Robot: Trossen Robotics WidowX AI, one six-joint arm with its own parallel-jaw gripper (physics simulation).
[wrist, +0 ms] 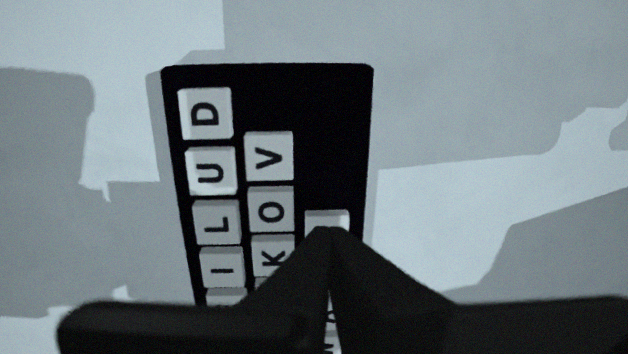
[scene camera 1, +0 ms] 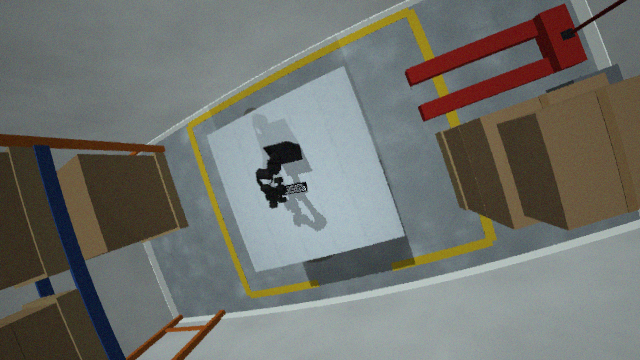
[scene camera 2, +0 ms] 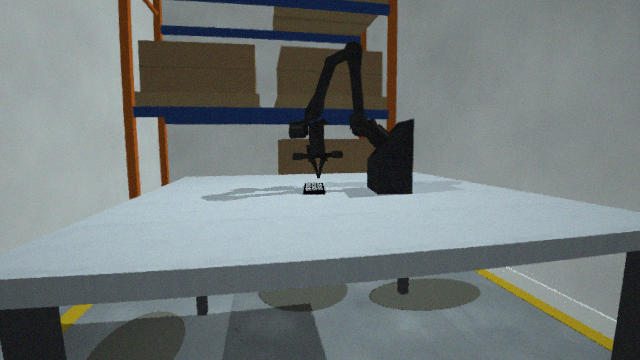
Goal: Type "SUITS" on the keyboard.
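Seen in the pictures: gripper, between the fingertips: point(wrist: 327, 239) point(scene camera 1: 285, 188) point(scene camera 2: 318, 178); arm's base, origin of its link: point(scene camera 1: 275, 155) point(scene camera 2: 384, 141).
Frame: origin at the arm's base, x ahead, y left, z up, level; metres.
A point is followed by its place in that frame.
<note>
The black keyboard point(scene camera 1: 298, 188) @(x 0.272, y 0.013, z -0.156 m) point(scene camera 2: 314, 189) @(x 0.276, y 0.061, z -0.160 m) point(wrist: 330, 100) @(x 0.223, y -0.119, z -0.163 m) lies flat on the table, with pale letter keys. In the wrist view, one row shows the D key point(wrist: 205, 113) @(x 0.264, y -0.124, z -0.157 m), U key point(wrist: 211, 171) @(x 0.267, y -0.104, z -0.157 m), L key point(wrist: 217, 223) @(x 0.271, y -0.084, z -0.157 m) and I key point(wrist: 222, 267) @(x 0.275, y -0.064, z -0.157 m). The row beside it shows the V key point(wrist: 269, 156) @(x 0.247, y -0.105, z -0.157 m), O key point(wrist: 271, 210) @(x 0.250, y -0.085, z -0.157 m) and K key point(wrist: 269, 255) @(x 0.256, y -0.066, z -0.157 m). My gripper point(scene camera 2: 318, 176) @(x 0.233, y -0.080, z -0.139 m) point(wrist: 327, 239) @(x 0.233, y -0.080, z -0.139 m) is shut and empty, its tips pointing down a little above the keyboard. They overlap a key point(wrist: 326, 219) @(x 0.232, y -0.077, z -0.158 m) in the third row whose letter is hidden. The S and T keys cannot be made out.
The white table point(scene camera 1: 350, 210) @(x 0.562, y 0.327, z -0.175 m) point(scene camera 2: 200, 240) @(x 0.564, y 0.514, z -0.175 m) carries the arm's black base point(scene camera 1: 285, 152) @(x 0.011, y 0.078, z 0.002 m) point(scene camera 2: 392, 162) @(x 0.030, y 0.131, z -0.070 m). Beyond the table are shelving with a blue beam point(scene camera 2: 260, 115), cardboard boxes point(scene camera 1: 135, 200) point(scene camera 2: 197, 75) and a red pallet jack point(scene camera 1: 562, 40).
</note>
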